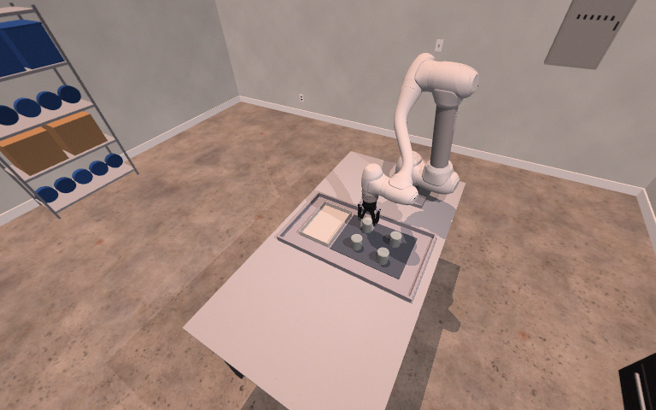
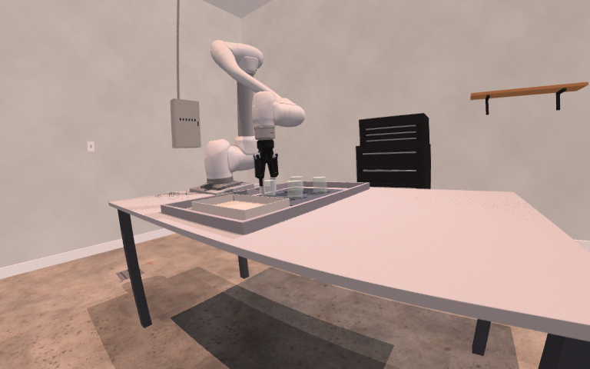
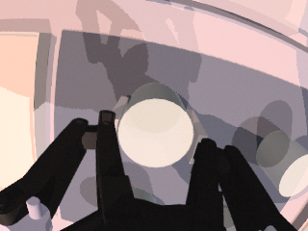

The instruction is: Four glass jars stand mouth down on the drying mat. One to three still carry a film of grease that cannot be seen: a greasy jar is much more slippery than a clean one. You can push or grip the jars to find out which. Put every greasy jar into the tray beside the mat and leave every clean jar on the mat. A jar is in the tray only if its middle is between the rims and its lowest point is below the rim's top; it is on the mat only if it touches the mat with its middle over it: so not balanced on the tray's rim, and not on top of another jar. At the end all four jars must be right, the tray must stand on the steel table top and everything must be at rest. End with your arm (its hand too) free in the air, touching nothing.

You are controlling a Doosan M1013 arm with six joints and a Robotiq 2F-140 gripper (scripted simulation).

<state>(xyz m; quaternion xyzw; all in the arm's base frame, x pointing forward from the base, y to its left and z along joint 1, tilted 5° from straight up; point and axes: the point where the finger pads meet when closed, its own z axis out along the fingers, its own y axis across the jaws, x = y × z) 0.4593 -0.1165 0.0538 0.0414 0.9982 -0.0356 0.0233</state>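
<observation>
Right now my hand is 60 mm short of the cream-floored tray, 250 mm to the left of it and 40 mm above it. Round my hand: dark drying mat (90 mm ahead, 70 mm to the left, 50 mm below).
</observation>
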